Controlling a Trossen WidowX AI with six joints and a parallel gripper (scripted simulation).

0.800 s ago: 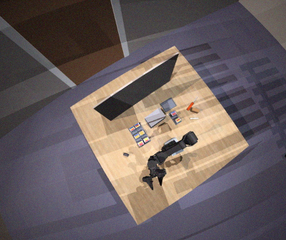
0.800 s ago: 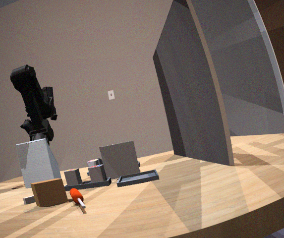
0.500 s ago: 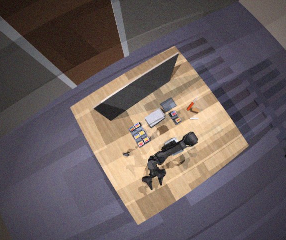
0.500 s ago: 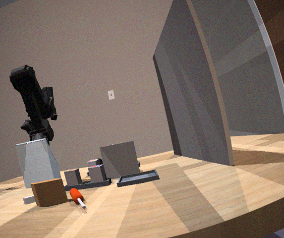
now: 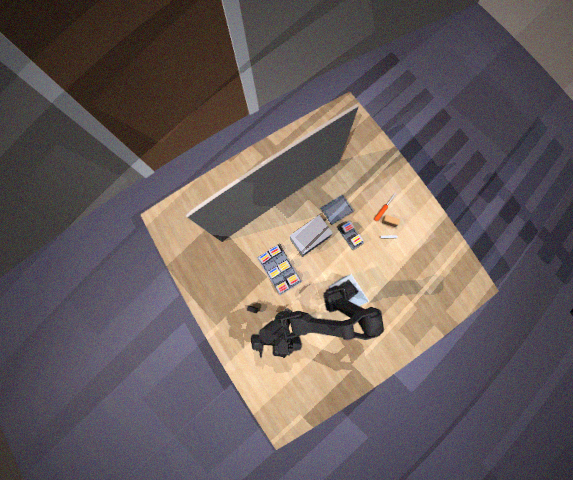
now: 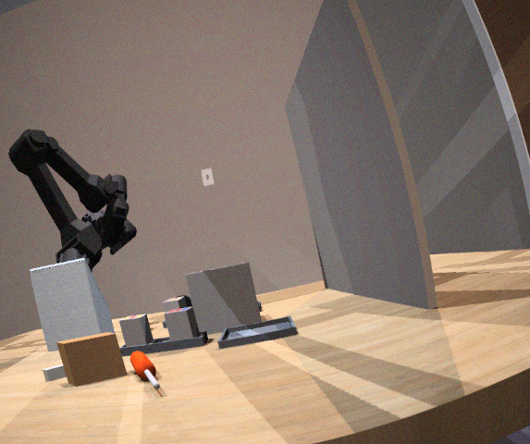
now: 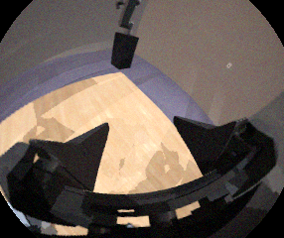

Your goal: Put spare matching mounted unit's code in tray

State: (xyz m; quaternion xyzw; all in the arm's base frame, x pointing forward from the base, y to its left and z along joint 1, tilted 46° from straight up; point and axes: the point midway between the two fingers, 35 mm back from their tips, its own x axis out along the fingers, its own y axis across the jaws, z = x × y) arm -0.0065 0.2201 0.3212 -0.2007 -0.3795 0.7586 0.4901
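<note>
My gripper tip is 27 cm short of the pale grey spare, 21 cm to the left of it and 13 cm above it. The rest, counted from my gripper tip: grey mounted unit 30 cm ahead, 43 cm to the right, 12 cm below; black object 20 cm ahead, 3 cm to the right, 15 cm below; rack 19 cm ahead, 59 cm to the right, 17 cm below.
</note>
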